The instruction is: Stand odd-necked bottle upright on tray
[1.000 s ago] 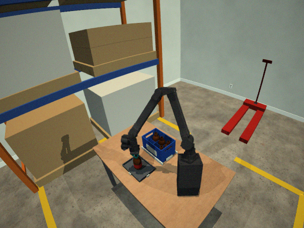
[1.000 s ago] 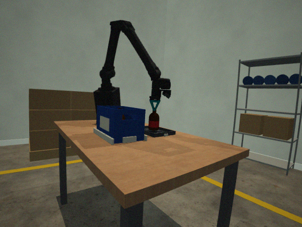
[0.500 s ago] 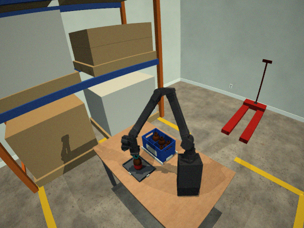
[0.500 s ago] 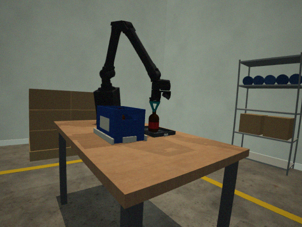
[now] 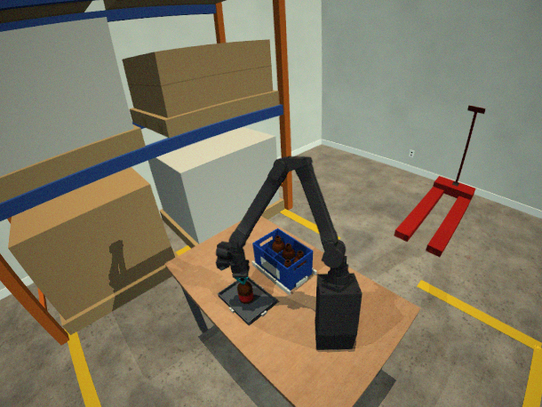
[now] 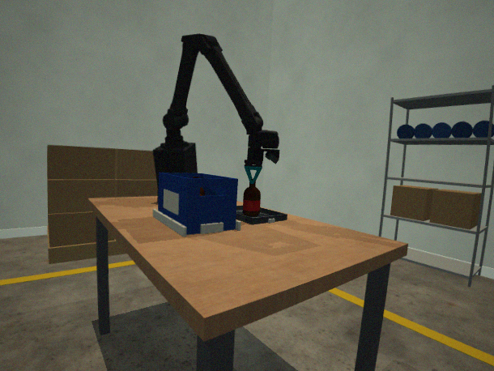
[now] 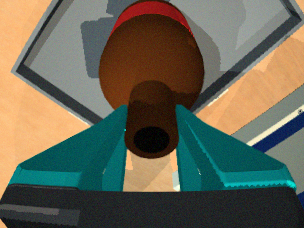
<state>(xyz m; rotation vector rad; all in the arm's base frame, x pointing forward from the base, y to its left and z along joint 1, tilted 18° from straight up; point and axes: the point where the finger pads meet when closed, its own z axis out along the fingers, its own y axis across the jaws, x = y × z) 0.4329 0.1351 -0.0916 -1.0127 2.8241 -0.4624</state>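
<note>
Now: hand 60 mm above the bottle. From my hand the other things lie so: crate (280 mm to the right, 70 mm below, 10 mm behind); then dark tray (140 mm below).
</note>
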